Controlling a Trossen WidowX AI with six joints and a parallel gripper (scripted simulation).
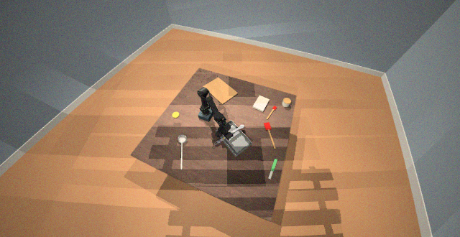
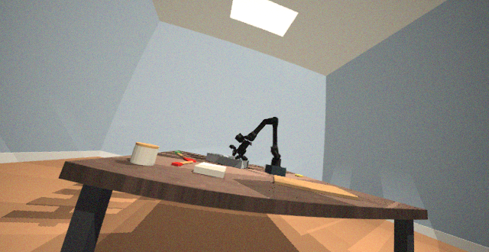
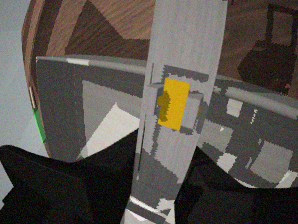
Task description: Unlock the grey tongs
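My gripper tip is now 3 cm past the yellow lock piece, 2 cm to the left of it and 3 cm below it. The rest, counted from my gripper tip: white block (13 cm ahead, 55 cm to the left, 2 cm below); roasting tin (4 cm ahead, 4 cm to the left); red spatula (33 cm ahead, 25 cm to the left, 3 cm below).
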